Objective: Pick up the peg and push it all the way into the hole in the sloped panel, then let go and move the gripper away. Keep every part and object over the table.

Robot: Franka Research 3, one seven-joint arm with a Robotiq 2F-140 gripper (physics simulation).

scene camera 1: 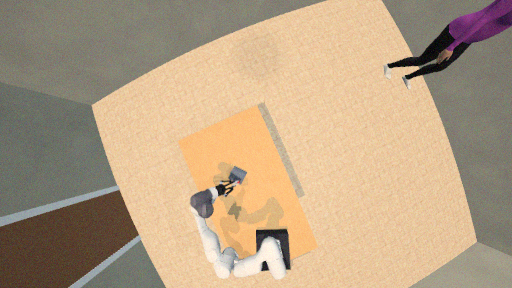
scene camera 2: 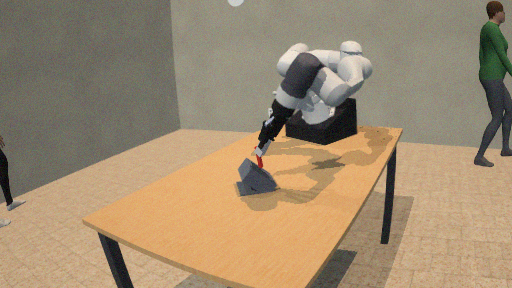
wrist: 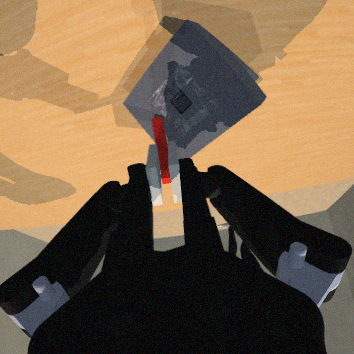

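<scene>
The red peg (scene camera 2: 259, 160) (wrist: 161, 147) is held between the fingertips of my gripper (scene camera 2: 261, 151) (wrist: 163, 156), which is shut on it. The peg sticks out past the fingertips toward the grey sloped panel (scene camera 1: 238, 174) (scene camera 2: 258, 178) (wrist: 220, 90). In the wrist view the square hole (wrist: 181, 101) shows dark near the middle of the panel's face, and the peg's far end lies below and left of it, near the panel's edge. The peg is tilted a little relative to the fingers. Whether its end touches the panel cannot be told.
The panel stands on the orange wooden table (scene camera 1: 220, 140) (scene camera 2: 200, 215). The robot's black base block (scene camera 1: 285, 250) (scene camera 2: 320, 131) stands at one end of the table. A long table edge (scene camera 2: 165, 170) runs beside the arm. People stand on the floor away from the table.
</scene>
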